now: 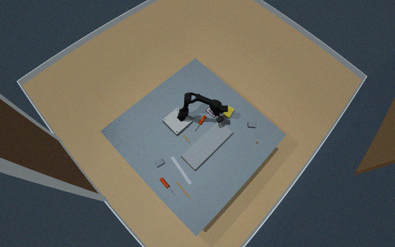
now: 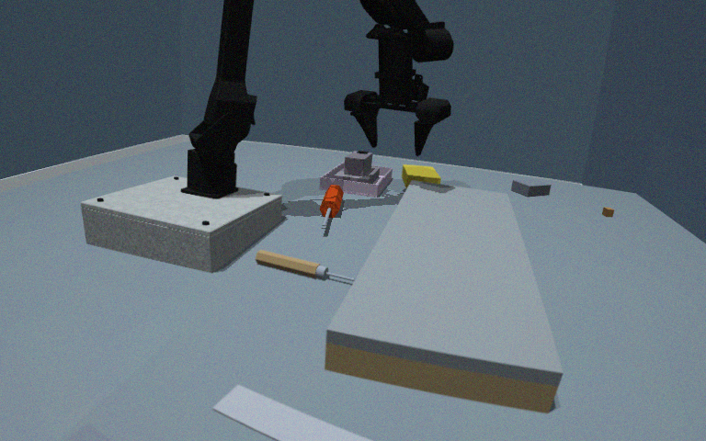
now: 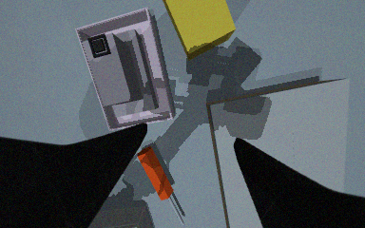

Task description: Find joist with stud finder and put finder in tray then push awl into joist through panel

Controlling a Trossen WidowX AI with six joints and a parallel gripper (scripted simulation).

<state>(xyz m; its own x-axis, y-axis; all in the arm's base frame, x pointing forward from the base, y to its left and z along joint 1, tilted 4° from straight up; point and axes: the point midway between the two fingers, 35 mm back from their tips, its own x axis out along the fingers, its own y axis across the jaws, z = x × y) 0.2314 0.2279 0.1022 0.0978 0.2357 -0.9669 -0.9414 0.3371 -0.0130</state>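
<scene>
Now: the awl 35 cm to the right of my gripper tip, 9 cm below it and 3 cm behind it. Round my gripper tip: grey stud finder: 10 cm to the left, 9 cm behind, 5 cm below; pale tray: 9 cm to the left, 9 cm behind, 8 cm below; square indicator: 12 cm to the left, 9 cm behind, 3 cm below.
</scene>
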